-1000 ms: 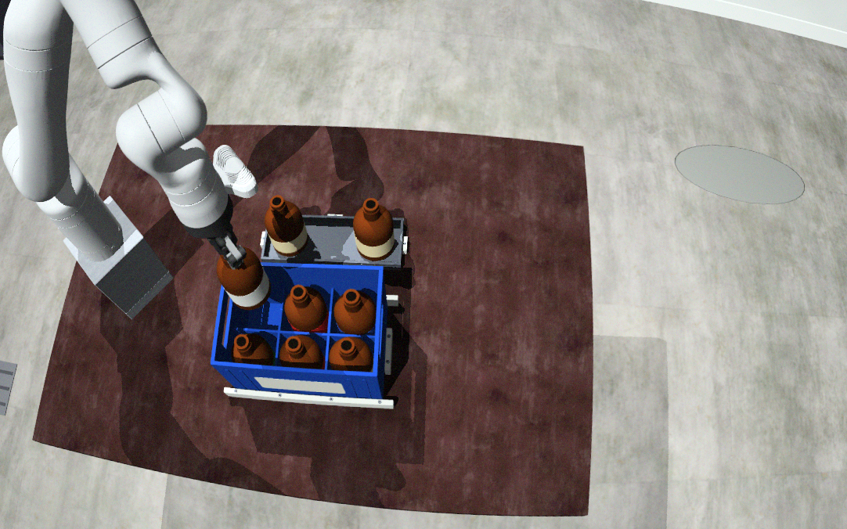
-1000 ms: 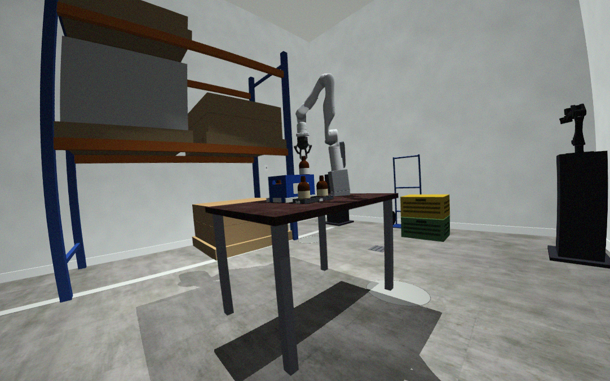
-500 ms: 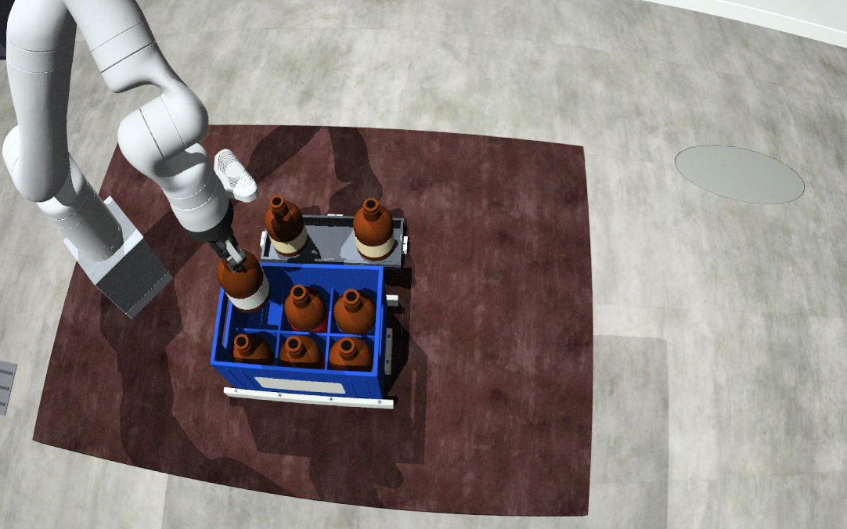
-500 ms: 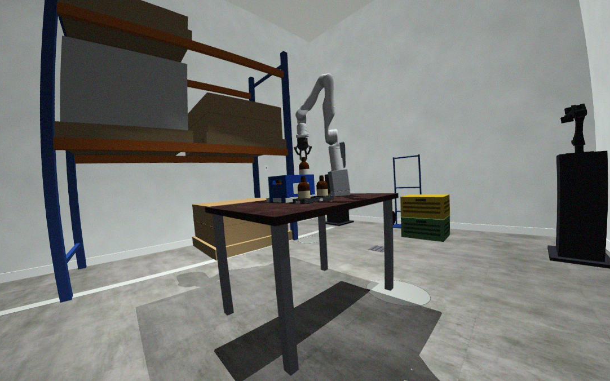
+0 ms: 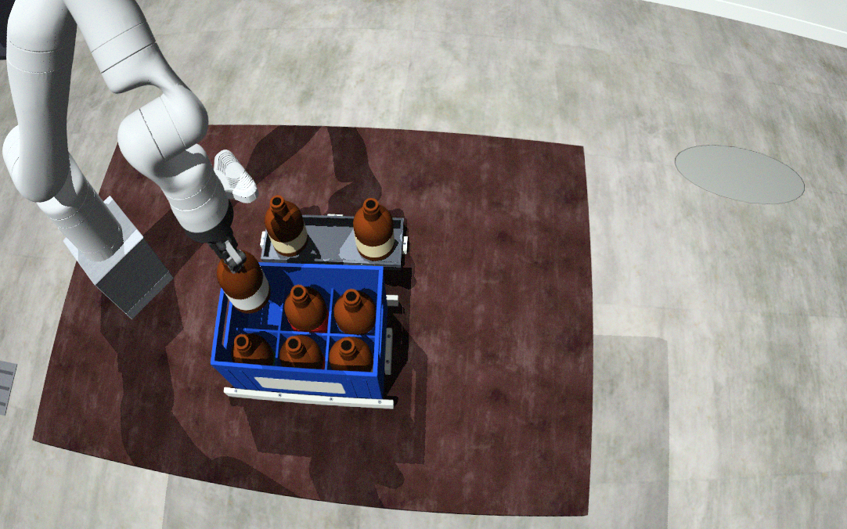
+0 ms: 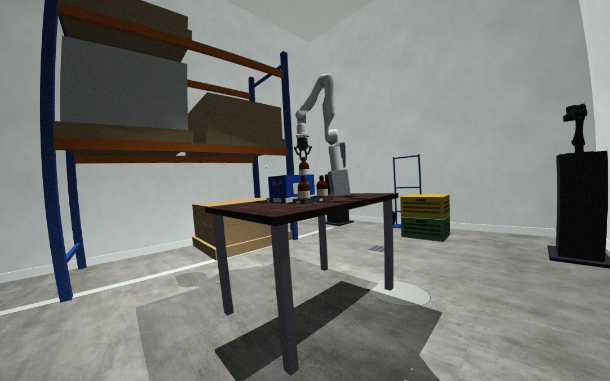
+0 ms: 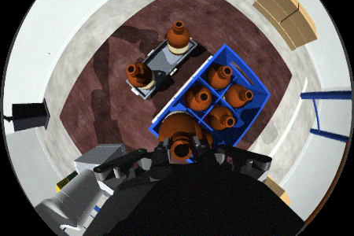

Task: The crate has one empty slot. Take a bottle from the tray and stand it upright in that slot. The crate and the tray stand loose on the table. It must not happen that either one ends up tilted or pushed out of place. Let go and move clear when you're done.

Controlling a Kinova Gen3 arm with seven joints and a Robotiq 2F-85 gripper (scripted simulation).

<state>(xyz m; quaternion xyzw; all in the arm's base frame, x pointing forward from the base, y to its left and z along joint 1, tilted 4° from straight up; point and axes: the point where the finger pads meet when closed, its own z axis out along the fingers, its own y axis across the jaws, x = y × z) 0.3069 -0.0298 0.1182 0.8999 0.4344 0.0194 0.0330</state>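
Right now the brown bottle is 70 mm below my hand. Round my hand: grey tray (280 mm below, 190 mm to the left, 90 mm ahead); then crate (210 mm below, 90 mm ahead, 30 mm to the right).
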